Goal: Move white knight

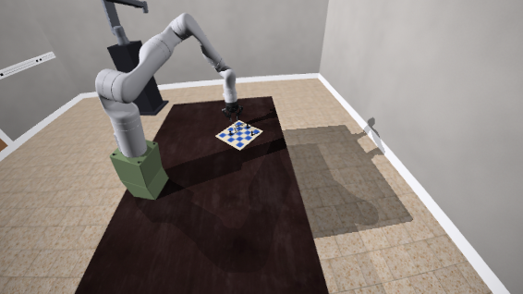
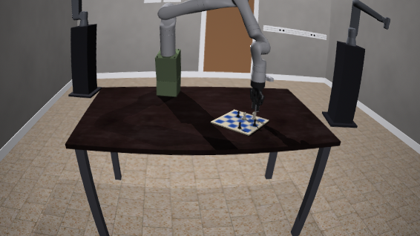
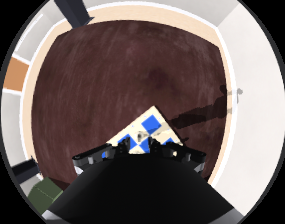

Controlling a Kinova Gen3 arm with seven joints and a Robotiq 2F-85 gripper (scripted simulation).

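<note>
The white knight lies 50 mm below my hand. Round my hand: chessboard (40 mm ahead, 70 mm to the right, 70 mm below).
</note>
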